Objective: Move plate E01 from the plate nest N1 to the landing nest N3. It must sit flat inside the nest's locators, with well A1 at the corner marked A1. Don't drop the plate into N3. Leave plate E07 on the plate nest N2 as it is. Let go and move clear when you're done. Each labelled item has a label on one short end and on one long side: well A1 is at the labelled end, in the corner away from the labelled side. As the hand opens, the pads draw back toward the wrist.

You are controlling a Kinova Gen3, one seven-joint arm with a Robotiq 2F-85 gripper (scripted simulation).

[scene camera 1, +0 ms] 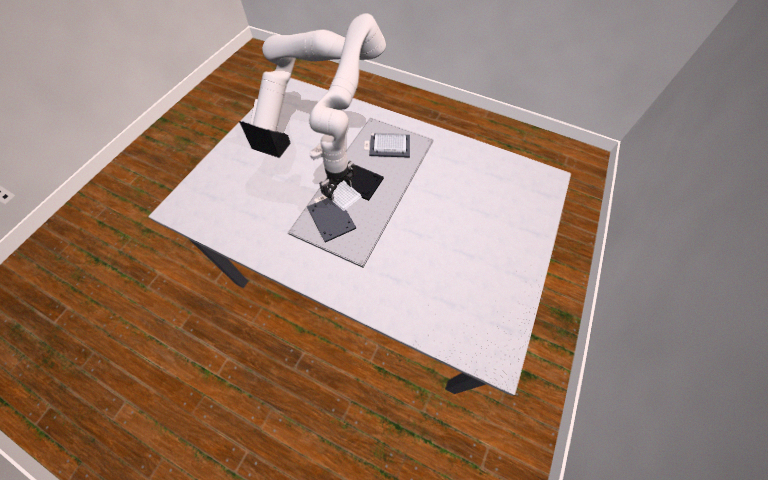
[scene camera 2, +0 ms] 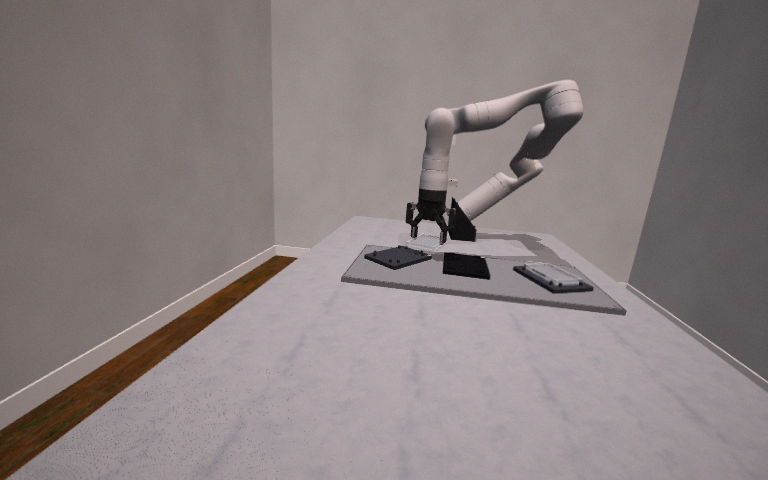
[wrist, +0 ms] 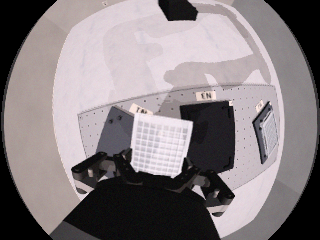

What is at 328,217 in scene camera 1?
A nest N1.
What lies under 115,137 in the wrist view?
A nest N1.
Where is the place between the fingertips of my gripper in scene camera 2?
427,241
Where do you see a nest N1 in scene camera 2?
408,256
